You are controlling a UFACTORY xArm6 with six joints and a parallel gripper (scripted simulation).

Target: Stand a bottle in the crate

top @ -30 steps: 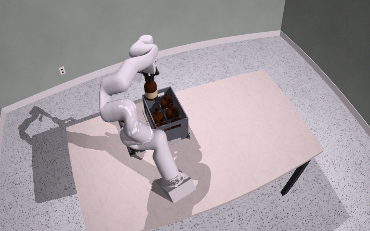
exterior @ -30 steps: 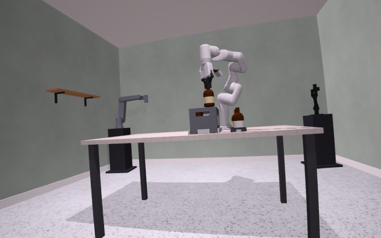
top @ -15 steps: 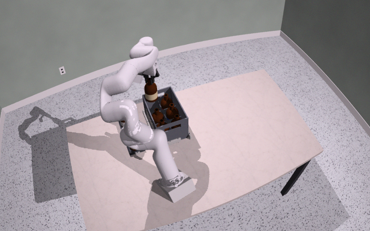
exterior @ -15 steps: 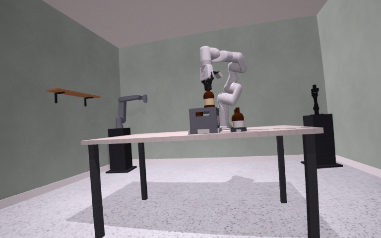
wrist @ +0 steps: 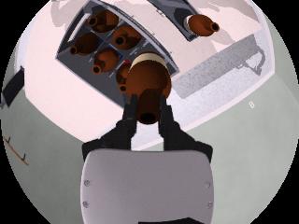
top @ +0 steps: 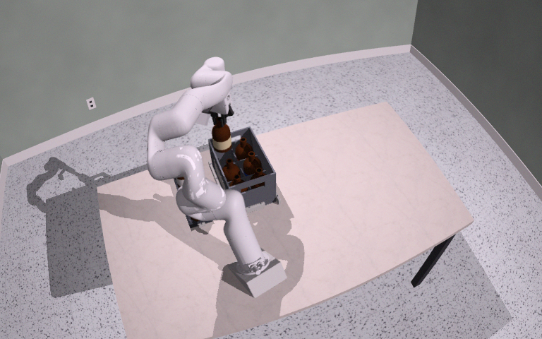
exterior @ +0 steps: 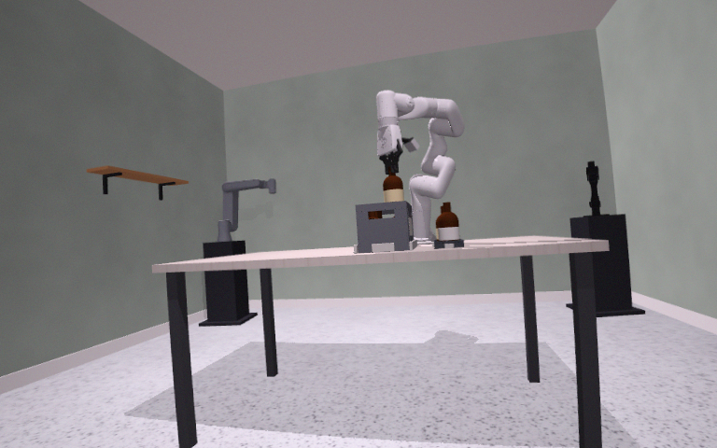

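Now: the grey crate 9 cm behind my hand, 3 cm to the right of it and 22 cm below it. From my hand the other things lie so: tray: 6 cm behind, 19 cm to the left, 29 cm below.
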